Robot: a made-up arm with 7 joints. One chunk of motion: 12 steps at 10 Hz.
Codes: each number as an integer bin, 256 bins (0 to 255) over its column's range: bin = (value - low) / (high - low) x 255, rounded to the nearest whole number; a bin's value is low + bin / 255 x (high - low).
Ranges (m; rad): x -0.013..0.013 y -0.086..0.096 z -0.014..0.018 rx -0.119..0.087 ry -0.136..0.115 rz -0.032..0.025
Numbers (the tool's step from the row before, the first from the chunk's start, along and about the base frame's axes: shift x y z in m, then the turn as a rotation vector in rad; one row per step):
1: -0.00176 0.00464 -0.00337 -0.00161 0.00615 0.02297
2: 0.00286 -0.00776 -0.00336 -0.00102 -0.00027 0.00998
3: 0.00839 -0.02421 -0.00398 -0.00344 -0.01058 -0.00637
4: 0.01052 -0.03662 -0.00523 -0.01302 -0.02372 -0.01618
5: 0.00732 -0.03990 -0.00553 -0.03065 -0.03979 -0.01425
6: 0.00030 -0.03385 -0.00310 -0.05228 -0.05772 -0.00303
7: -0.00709 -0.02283 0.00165 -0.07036 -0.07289 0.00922
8: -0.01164 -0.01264 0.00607 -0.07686 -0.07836 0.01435
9: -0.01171 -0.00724 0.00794 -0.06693 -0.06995 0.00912
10: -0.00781 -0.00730 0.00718 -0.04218 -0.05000 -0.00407
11: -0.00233 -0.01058 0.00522 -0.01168 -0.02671 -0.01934
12: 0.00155 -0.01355 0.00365 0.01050 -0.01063 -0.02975
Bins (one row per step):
1: 110 127 85 145 144 246
2: 156 110 85 146 138 188
3: 210 87 80 143 127 115
4: 231 69 70 131 114 71
5: 199 65 67 109 98 79
6: 130 73 87 83 80 130
7: 58 89 125 60 64 184
8: 13 103 160 52 59 207
9: 13 110 175 64 67 184
10: 51 110 169 95 87 125
11: 105 106 153 133 111 57
12: 143 102 141 160 127 10

